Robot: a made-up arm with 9 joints.
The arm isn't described. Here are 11 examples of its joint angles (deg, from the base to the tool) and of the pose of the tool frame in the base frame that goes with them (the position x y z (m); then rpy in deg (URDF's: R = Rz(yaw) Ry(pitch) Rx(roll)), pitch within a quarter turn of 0, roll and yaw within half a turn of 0).
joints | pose
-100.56 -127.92 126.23 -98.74 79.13 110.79 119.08 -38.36 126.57 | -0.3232 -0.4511 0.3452 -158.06 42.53 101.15
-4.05 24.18 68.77 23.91 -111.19 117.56 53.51 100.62 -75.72 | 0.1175 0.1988 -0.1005 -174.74 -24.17 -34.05
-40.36 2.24 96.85 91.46 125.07 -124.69 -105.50 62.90 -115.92 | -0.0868 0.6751 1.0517 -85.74 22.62 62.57
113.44 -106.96 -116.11 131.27 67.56 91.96 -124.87 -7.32 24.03 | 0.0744 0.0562 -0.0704 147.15 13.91 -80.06
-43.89 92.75 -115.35 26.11 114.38 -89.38 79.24 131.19 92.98 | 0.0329 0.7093 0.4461 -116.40 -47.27 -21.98
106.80 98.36 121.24 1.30 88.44 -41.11 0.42 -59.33 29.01 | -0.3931 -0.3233 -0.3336 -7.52 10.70 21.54
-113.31 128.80 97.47 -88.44 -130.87 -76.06 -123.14 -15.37 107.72 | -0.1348 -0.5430 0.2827 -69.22 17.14 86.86
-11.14 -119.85 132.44 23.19 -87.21 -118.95 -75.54 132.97 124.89 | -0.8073 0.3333 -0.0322 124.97 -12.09 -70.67
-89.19 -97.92 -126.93 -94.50 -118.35 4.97 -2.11 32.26 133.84 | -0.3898 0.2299 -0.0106 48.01 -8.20 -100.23
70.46 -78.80 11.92 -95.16 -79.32 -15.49 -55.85 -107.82 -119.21 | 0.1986 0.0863 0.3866 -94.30 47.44 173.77
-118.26 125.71 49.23 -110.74 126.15 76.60 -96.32 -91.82 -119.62 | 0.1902 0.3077 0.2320 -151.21 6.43 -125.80
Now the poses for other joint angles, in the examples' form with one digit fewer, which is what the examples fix.
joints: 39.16 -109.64 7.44 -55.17 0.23 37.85 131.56 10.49 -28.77
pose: -0.195 0.445 0.131 134.8 18.8 111.6
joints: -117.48 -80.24 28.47 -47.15 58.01 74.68 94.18 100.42 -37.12
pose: -0.032 -0.230 0.595 -22.5 9.2 -35.0
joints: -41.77 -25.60 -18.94 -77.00 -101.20 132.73 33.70 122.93 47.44
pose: -0.631 0.284 0.042 122.4 -0.8 -82.8
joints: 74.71 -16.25 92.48 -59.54 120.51 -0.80 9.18 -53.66 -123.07
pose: -0.046 0.146 -0.144 12.4 -14.7 -62.1
